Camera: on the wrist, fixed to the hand. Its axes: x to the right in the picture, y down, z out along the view.
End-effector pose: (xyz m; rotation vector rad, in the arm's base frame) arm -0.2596 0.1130 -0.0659 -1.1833 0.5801 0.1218
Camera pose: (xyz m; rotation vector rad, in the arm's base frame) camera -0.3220 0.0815 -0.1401 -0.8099 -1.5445 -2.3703
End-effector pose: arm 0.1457 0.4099 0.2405 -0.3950 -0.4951 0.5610
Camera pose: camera 0.1460 0.4461 0.1452 0.6563 -0.4715 -2.3560
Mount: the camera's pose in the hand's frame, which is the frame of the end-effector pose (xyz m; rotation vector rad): -0.0103 0.0738 -0.0695 0.0759 0.0522 -3.0546
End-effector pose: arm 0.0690 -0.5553 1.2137 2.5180 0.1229 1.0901
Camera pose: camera 0.0066 -0.6034 1.2783 -0.0182 2.3370 -0.4227
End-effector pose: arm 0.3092 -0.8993 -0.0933 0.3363 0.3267 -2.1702
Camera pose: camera 0.3835 -0.9093 -0.1623 0.2095 -0.2665 1.0121
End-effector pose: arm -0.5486 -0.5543 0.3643 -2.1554 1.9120 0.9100
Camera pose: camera -0.5934 -0.5921 0.4476 -1.7565 -1.7847 -0.1978
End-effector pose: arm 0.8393 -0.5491 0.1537 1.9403 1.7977 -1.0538
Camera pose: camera 0.9314 -0.5242 0.1894 1.4890 -1.7648 0.4228
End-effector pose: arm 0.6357 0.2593 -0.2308 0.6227 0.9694 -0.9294
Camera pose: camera 0.6691 0.3537 -0.2495 1.0176 -0.7677 1.9214
